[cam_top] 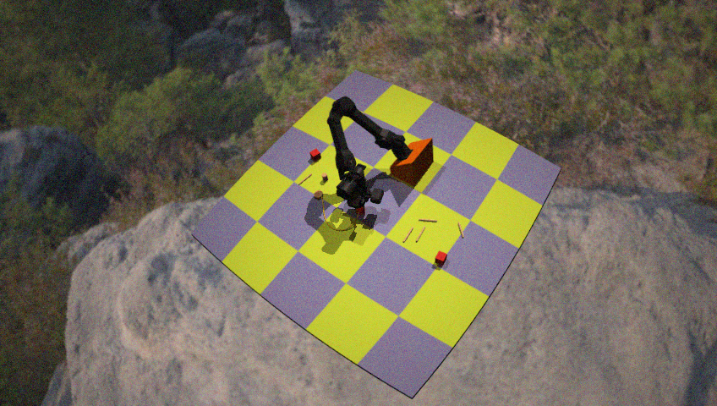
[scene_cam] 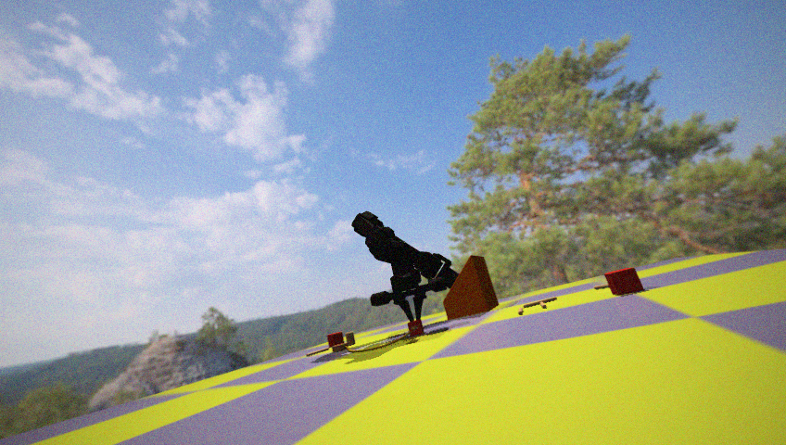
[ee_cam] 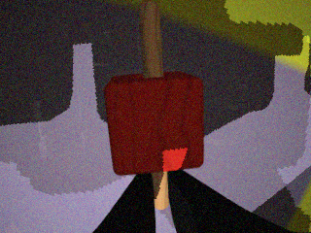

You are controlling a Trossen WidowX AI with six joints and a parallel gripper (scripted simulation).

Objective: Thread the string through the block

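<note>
Now: the red block 20 mm ahead of my gripper tip and 10 mm to the left of it. Round my gripper tip: thin wooden stick (40 mm ahead, 10 mm to the left); then round button (200 mm to the right, 40 mm ahead, 10 mm below); then wooden peg (230 mm to the right, 50 mm behind).
</note>
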